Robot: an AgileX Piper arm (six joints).
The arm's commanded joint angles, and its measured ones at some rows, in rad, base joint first. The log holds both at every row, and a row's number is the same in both.
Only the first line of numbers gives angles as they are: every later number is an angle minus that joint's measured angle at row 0.
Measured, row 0:
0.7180 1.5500 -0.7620 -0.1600 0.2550 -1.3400
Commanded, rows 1 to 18:
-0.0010 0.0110 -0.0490 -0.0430 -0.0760 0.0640
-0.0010 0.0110 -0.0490 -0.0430 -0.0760 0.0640
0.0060 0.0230 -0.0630 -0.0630 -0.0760 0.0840
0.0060 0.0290 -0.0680 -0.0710 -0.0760 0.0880
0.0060 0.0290 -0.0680 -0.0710 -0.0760 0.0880
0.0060 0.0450 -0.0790 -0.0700 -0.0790 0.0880
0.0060 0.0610 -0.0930 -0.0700 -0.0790 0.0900
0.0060 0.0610 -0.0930 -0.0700 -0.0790 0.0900
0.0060 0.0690 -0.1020 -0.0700 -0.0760 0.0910
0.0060 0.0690 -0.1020 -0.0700 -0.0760 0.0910
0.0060 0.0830 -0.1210 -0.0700 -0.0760 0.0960
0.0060 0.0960 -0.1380 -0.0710 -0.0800 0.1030
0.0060 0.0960 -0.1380 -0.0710 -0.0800 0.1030
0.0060 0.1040 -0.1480 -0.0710 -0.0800 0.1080
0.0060 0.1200 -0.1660 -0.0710 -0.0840 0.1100
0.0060 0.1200 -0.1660 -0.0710 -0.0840 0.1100
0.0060 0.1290 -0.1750 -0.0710 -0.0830 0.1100
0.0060 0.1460 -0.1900 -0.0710 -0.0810 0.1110
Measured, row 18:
0.0010 0.1380 -0.1550 -0.0650 -0.0200 0.0990
